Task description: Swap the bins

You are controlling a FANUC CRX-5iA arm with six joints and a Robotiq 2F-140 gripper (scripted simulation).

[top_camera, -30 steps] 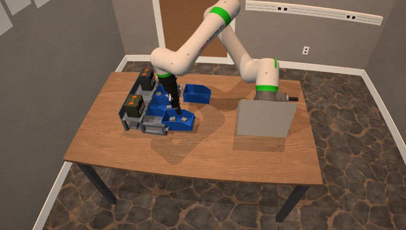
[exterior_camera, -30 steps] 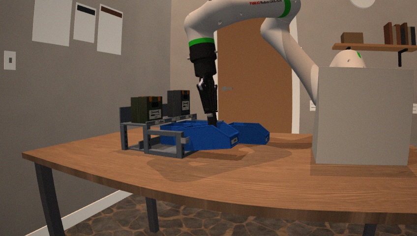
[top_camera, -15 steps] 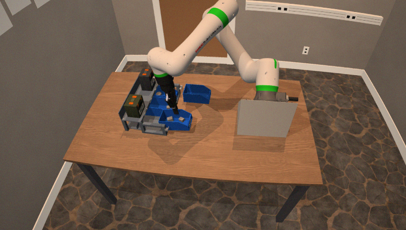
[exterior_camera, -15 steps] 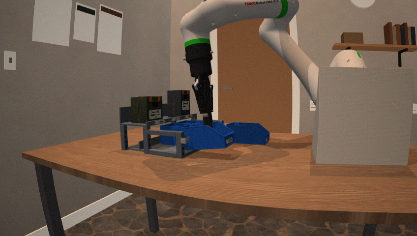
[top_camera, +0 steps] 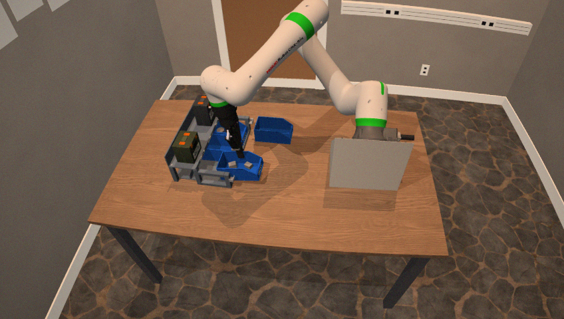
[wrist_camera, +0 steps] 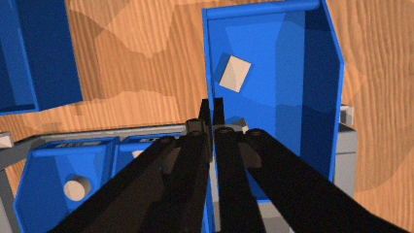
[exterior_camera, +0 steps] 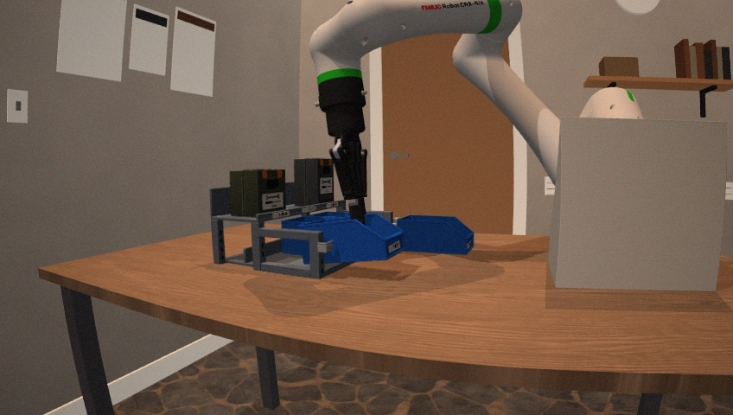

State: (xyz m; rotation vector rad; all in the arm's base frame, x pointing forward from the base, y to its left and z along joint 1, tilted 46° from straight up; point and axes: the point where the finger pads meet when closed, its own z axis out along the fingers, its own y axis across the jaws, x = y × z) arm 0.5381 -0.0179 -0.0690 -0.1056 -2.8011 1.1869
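My gripper is now 4 cm past the tan part, 2 cm to the right of it and 6 cm above it. The rest, counted from my hand: black box: 21 cm ahead, 19 cm to the right, 6 cm above; grey shelf: 14 cm ahead, 7 cm to the right, 4 cm below.
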